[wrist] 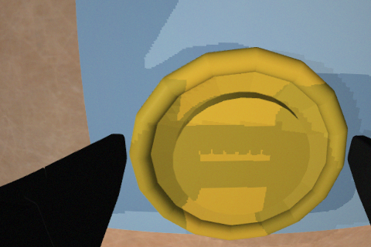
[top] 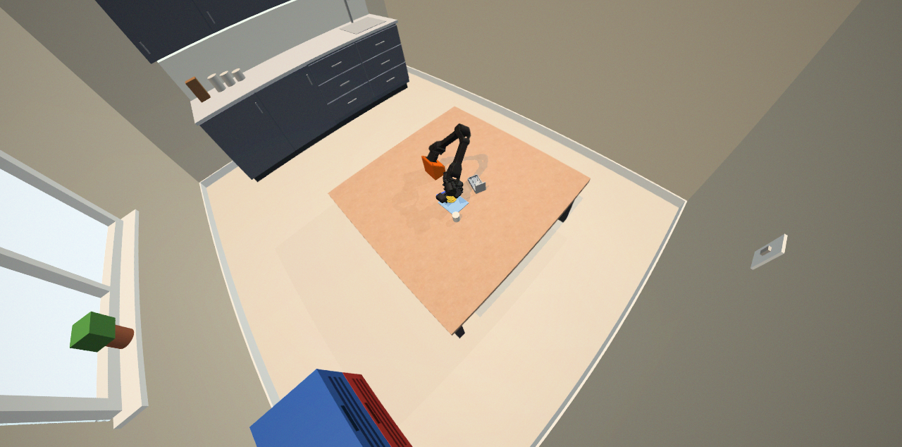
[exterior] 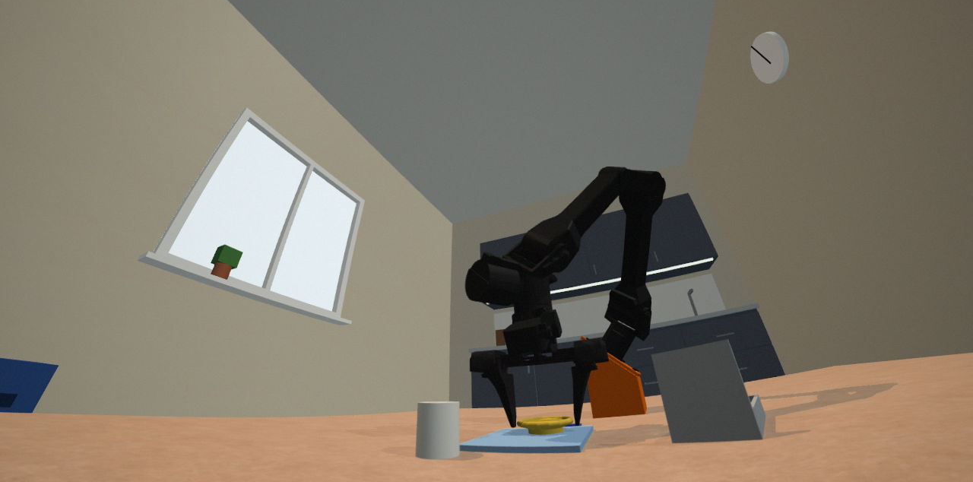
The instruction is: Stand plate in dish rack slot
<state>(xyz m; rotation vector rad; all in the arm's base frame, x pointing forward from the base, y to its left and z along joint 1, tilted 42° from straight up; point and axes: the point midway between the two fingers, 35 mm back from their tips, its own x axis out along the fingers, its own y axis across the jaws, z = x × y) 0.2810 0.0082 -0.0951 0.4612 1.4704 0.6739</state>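
My gripper tip is now 30 mm short of the light blue mat, 10 mm to the left of it and 10 mm above it. Also, from my gripper tip: grey cup: 140 mm ahead, 60 mm to the right, 10 mm above; blue pen: 80 mm behind, 20 mm to the right, 10 mm below; yellow plate: right at my gripper tip.
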